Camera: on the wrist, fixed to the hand. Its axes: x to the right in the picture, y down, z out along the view.
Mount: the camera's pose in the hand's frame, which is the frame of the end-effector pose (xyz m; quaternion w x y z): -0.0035 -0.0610 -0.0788 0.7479 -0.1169 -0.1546 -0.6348
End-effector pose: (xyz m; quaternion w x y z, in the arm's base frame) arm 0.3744 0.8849 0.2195 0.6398 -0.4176 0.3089 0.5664
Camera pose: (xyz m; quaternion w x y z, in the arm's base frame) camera 0.4399 0.8130 0.1975 0.8371 -0.4957 -0.1992 0.1181
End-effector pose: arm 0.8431 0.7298 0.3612 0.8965 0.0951 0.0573 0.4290
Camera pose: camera 0.8726 0.6992 0.2710 0.9628 -0.0037 -0.0855 -0.2563
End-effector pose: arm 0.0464 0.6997 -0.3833 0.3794 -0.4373 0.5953 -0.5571
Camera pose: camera -0.0205 0.7293 -0.3155 0.0290 0.8355 -0.1741 0.5204
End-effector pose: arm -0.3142 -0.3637 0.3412 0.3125 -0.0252 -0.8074 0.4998
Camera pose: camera -0.2531 -0.3330 0.4138 0.4232 0.5345 -0.7266 0.0849
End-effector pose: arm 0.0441 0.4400 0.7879 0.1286 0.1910 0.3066 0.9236
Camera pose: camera 0.0206 0.4455 0.6912 0.7522 0.0760 0.2227 0.6155
